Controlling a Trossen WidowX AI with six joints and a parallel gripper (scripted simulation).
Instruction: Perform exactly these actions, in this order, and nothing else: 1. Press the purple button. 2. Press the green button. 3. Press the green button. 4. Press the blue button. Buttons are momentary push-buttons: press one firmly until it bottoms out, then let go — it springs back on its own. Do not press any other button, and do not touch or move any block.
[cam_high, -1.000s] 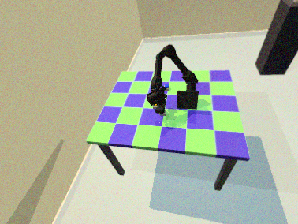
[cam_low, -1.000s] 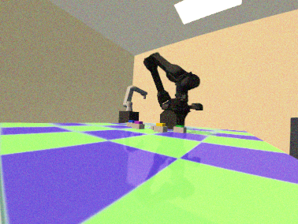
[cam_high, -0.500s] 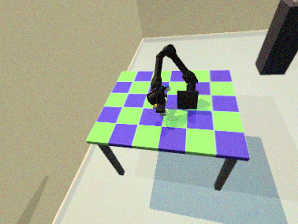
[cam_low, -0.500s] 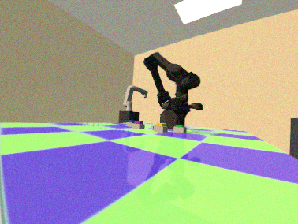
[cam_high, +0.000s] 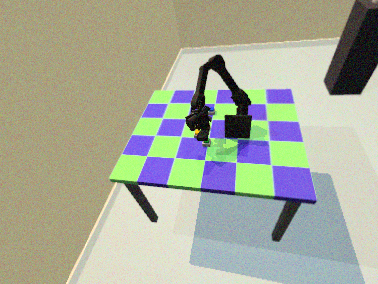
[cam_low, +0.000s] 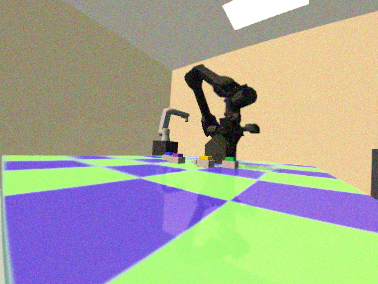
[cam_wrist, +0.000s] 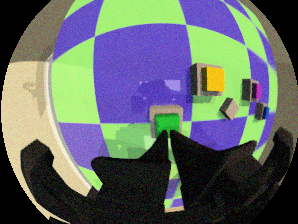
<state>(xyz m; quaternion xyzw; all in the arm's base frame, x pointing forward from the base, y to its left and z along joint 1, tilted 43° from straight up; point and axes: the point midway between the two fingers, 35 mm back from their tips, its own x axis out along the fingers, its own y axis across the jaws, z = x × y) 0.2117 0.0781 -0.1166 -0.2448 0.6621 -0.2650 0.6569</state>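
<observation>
Right now my gripper tip is 20 mm above the green button. The rest, counted from my gripper tip: purple button: 50 mm ahead, 210 mm to the right, 20 mm below; then blue button: 300 mm to the right, 20 mm below; then small grey block: 10 mm ahead, 140 mm to the right, 50 mm below.
</observation>
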